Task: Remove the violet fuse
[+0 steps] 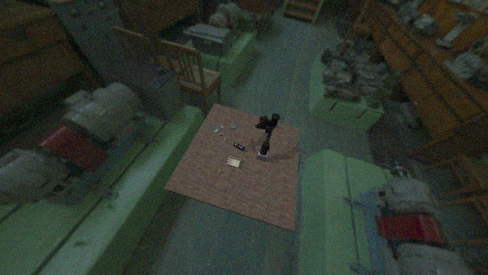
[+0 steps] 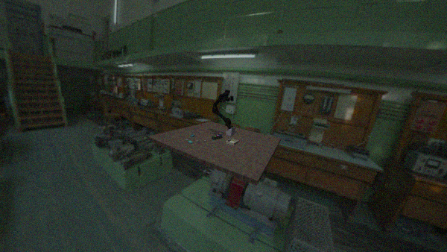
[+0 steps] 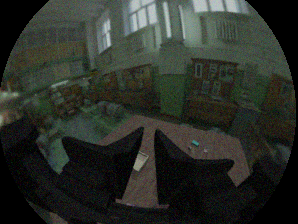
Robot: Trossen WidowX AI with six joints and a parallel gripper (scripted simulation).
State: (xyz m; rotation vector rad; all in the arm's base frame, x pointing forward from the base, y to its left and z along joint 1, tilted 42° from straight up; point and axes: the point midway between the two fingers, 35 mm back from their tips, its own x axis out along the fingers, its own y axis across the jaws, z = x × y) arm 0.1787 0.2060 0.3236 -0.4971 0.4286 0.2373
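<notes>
The violet fuse is 450 mm below my gripper tip, 100 mm ahead of it and 20 mm to the right of it. From my gripper tip the other things lie so: tray (470 mm below, 190 mm to the left, 140 mm ahead).
</notes>
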